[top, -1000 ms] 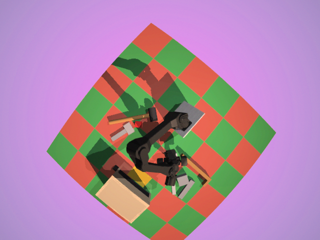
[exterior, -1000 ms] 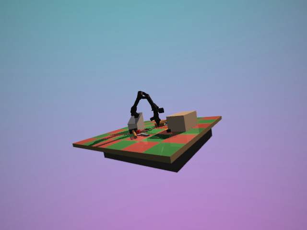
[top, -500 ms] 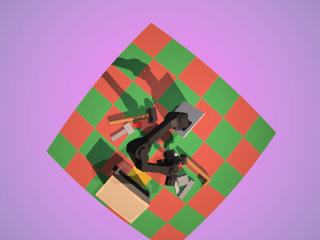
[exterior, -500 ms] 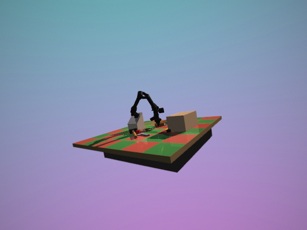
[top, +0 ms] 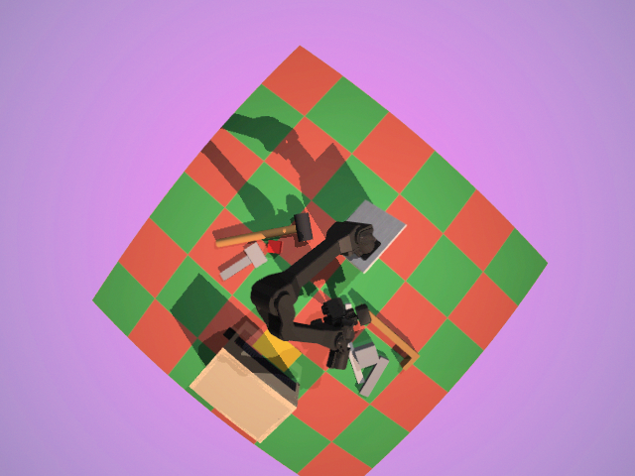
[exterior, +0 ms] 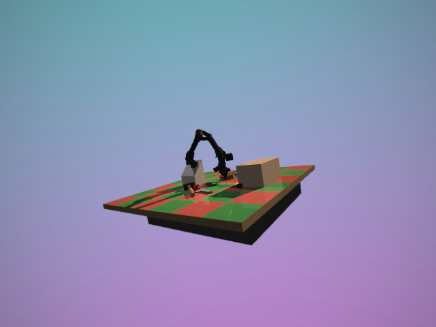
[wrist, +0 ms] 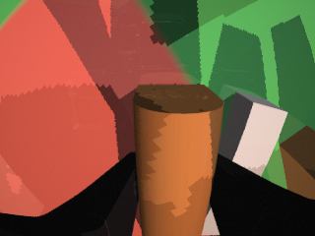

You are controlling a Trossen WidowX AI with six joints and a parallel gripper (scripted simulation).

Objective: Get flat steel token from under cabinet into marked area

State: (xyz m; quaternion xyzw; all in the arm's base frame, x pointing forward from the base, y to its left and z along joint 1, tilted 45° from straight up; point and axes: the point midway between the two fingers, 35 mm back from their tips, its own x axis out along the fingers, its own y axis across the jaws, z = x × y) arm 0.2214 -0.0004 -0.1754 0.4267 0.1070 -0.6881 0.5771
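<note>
My gripper tip is now 40 mm short of the grey block, 170 mm to the right of it and 10 mm below it. From my gripper tip the other things lie so: grey bar: 80 mm ahead, 260 mm to the left; red cube: 20 mm behind, 320 mm to the right, 10 mm above; pale bar: 30 mm behind, 20 mm to the left.
</note>
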